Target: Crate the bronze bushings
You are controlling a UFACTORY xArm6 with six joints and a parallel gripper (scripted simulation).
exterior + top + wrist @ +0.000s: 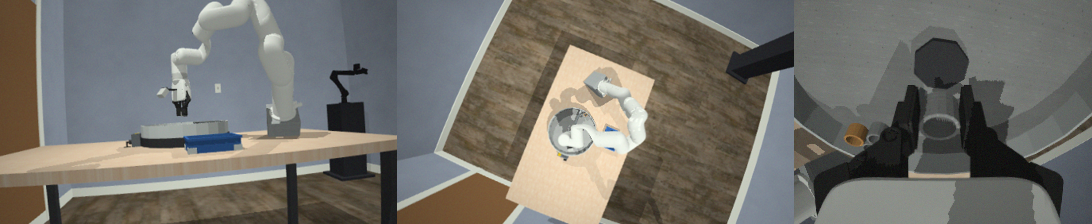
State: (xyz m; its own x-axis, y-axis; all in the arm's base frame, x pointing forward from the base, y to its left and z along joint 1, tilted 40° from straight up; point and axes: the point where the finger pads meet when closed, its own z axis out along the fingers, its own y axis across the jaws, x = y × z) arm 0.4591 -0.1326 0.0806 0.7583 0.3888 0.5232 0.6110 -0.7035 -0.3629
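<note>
The grey turning table lies 1 cm behind my hand, 1 cm to the right of it and 10 cm below it. The rest, counted from my hand: blue crate: 10 cm behind, 33 cm to the left, 13 cm below.
</note>
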